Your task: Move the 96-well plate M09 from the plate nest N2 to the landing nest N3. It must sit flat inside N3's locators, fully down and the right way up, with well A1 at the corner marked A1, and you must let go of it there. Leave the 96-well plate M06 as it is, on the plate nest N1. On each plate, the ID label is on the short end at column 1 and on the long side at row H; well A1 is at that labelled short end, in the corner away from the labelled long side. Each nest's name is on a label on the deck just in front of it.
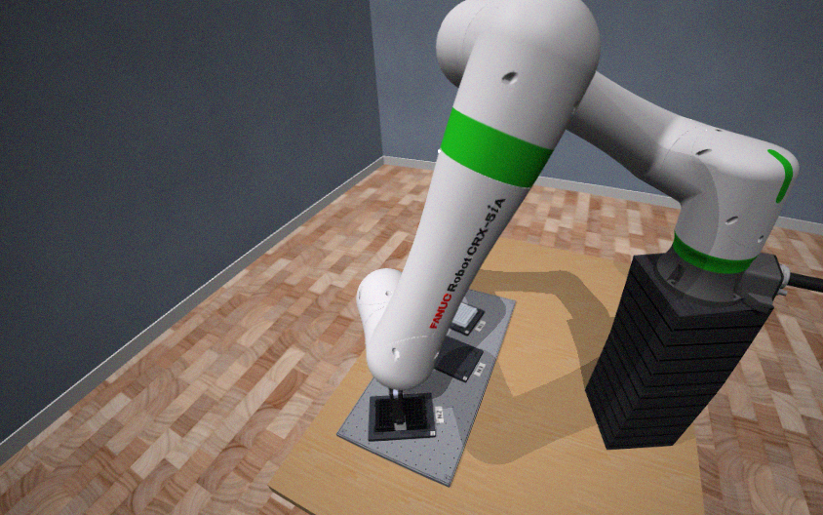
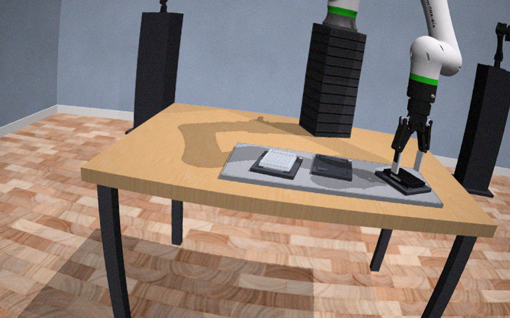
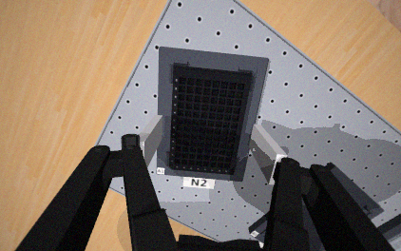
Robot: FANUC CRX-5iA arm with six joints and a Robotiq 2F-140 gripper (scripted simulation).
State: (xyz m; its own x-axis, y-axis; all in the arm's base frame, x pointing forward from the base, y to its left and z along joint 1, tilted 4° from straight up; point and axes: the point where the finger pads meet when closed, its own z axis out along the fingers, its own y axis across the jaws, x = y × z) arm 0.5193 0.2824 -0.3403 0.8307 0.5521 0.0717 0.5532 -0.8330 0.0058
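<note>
My hand is 4 cm above the black 96-well plate M09. From my hand the other things lie so: N2 label: 8 cm behind, 5 cm to the right, 6 cm below; plate nest N2: 6 cm below; landing nest N3: 2 cm behind, 23 cm to the right, 6 cm below.
</note>
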